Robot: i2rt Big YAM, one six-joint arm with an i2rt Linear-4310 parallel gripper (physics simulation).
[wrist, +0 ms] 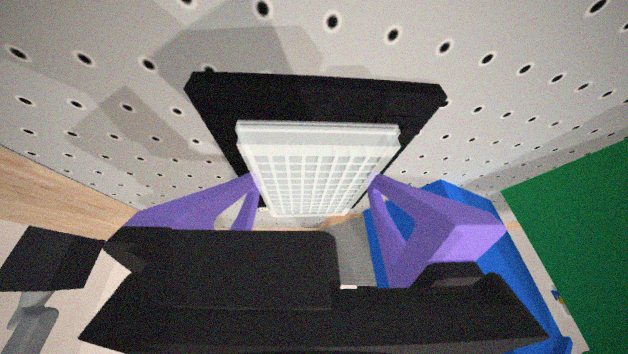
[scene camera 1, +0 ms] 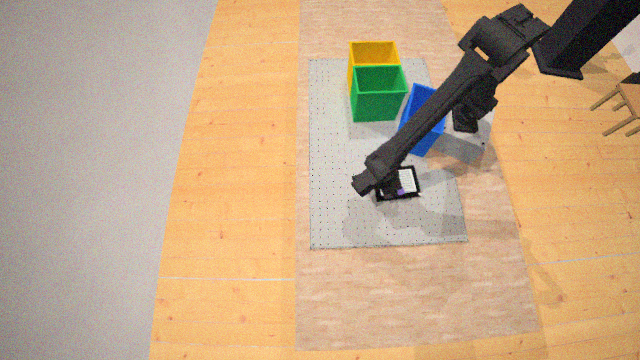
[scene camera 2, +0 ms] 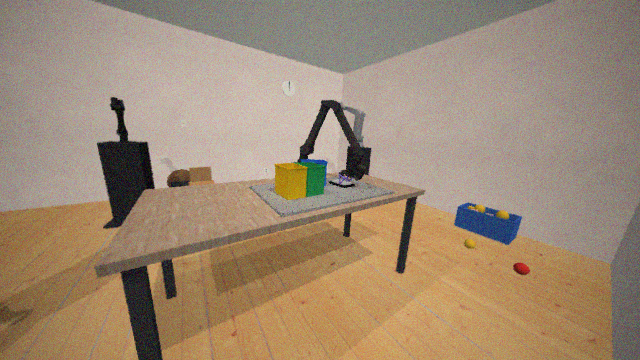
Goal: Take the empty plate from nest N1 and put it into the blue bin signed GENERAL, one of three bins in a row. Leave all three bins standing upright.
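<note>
The clear-white gridded plate lies flat in the black nest. My gripper, with purple fingers, is shut on the plate, one fingertip against each long side, low at the nest. In scene camera 1 the arm hides part of the plate and nest. The blue bin stands upright, angled beside the green bin. The yellow bin stands upright behind the green one in scene camera 1. No sign is readable.
The grey perforated board bears the nest and bins on the wooden table. My forearm passes over the blue bin in scene camera 1. A grey block lies beside the blue bin.
</note>
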